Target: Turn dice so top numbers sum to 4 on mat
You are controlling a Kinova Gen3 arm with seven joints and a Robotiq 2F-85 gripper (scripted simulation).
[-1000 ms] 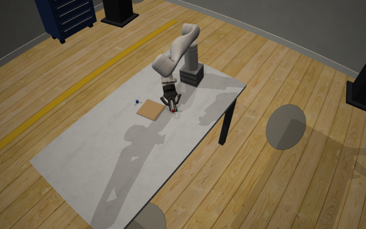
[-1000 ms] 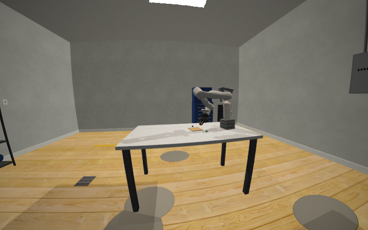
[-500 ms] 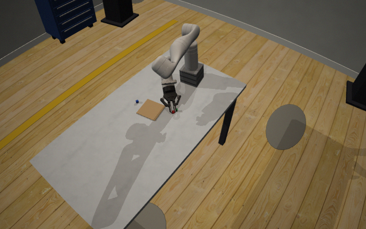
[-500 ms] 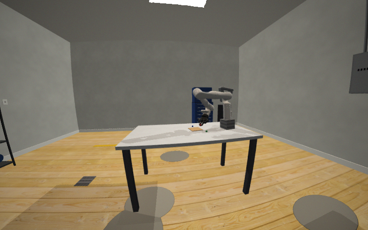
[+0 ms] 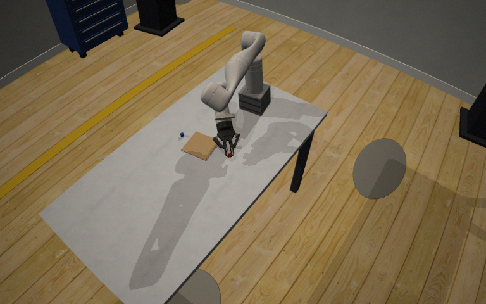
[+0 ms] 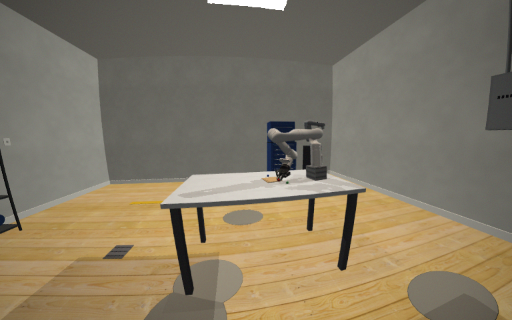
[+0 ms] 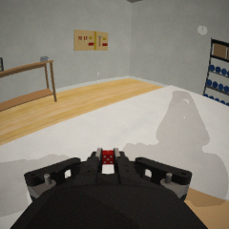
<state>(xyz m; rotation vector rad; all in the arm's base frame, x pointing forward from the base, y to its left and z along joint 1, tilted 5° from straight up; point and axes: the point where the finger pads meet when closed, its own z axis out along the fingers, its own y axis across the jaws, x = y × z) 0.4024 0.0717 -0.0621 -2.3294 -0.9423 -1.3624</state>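
Right now my hand is 8 cm past the green die, 2 cm to the left of it and 5 cm above it. The rest, counted from my hand: blue die: 2 cm behind, 28 cm to the right, 5 cm below; then tan mat: 1 cm behind, 17 cm to the right, 5 cm below; then red die: 1 cm ahead, 1 cm to the left, 1 cm below.
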